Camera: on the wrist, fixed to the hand. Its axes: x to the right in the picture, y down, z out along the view.
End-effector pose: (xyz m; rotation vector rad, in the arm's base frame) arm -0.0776 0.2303 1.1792 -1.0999 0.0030 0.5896
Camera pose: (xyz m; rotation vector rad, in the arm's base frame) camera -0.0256 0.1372 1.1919 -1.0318 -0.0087 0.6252
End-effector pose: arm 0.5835 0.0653 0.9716 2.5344 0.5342 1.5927
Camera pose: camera 0.4909 0.1156 0.9924 2.6158 0.5632 1.5451
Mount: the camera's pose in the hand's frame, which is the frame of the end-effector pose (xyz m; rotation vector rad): -0.0011 -0.0635 -0.0866 0.0576 -0.0439 0.0170
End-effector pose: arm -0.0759 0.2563 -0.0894 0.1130 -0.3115 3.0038
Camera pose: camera -0.0721 0.3359 -0.1613 0.1827 -0.2314 3.0314
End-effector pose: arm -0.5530 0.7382 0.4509 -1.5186 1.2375 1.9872
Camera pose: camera -0.4555 0.7046 0.4211 -1.4343 1.2826 1.9674
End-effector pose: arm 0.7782 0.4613 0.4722 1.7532 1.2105 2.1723
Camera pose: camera 0.6795 0.4597 0.4299 1.8298 1.2648 2.1167
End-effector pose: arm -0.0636 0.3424 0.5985 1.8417 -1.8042 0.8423
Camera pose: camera -0.0115 0.4059 0.6676 1.8972 -1.8428 0.8751
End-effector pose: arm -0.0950 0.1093 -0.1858 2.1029 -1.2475 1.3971
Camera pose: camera -0.0944 0.2035 -0.1342 2.1773 -1.2590 1.4175
